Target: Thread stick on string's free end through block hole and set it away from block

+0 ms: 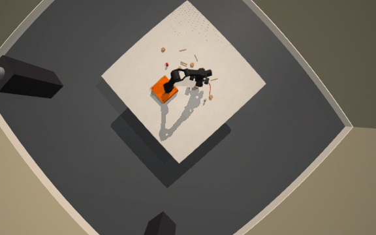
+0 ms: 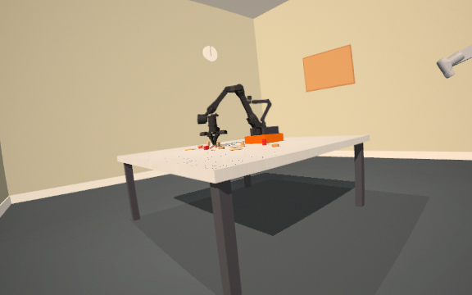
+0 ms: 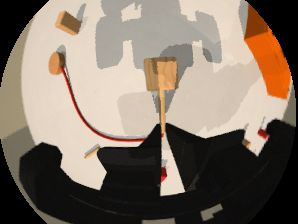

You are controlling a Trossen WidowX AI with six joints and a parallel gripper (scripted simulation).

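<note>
Now: the thin wooden stick 10 mm behind my gripper tip and 10 mm to the right of it. The rest, counted from my gripper tip: wooden block 50 mm behind, 40 mm to the right; then round wooden button 210 mm to the right, 10 mm below; then red cube 110 mm ahead, 80 mm to the left.
</note>
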